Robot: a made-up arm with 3 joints.
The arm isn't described. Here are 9 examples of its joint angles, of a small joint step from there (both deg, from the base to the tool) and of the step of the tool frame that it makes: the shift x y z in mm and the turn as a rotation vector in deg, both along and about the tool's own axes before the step.
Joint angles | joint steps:
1: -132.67 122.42 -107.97 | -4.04 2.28 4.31
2: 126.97 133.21 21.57 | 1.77 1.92 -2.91
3: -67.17 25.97 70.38 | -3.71 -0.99 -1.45
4: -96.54 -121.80 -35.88 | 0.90 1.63 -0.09
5: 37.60 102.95 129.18 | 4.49 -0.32 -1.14
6: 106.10 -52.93 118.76 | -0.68 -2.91 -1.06
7: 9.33 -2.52 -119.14 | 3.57 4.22 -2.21
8: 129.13 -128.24 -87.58 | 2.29 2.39 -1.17
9: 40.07 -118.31 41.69 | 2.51 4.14 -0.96
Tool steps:
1: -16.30 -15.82 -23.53 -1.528 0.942 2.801
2: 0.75 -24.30 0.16 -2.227 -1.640 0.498
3: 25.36 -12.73 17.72 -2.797 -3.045 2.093
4: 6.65 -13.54 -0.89 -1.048 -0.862 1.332
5: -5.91 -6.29 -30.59 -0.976 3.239 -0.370
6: 2.89 6.33 -1.32 -1.725 -0.507 2.377
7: 17.06 -15.72 8.72 -0.960 -2.234 5.443
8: 16.65 -1.99 -0.69 1.303 -2.998 2.433
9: 25.96 -48.57 8.28 -3.846 -3.211 -1.892
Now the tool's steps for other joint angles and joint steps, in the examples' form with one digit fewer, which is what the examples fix.
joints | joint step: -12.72 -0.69 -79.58 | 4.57 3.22 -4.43
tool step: 26.0 -38.0 16.1 -4.98 -4.35 2.53
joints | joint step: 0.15 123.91 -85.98 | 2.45 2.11 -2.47
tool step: 4.0 -1.4 15.5 1.30 -0.46 2.18
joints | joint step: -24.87 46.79 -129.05 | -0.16 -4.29 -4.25
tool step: 26.9 -0.5 5.4 -2.74 -4.36 -3.30
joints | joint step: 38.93 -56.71 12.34 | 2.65 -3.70 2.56
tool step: 5.2 44.0 0.8 3.92 0.30 -0.47
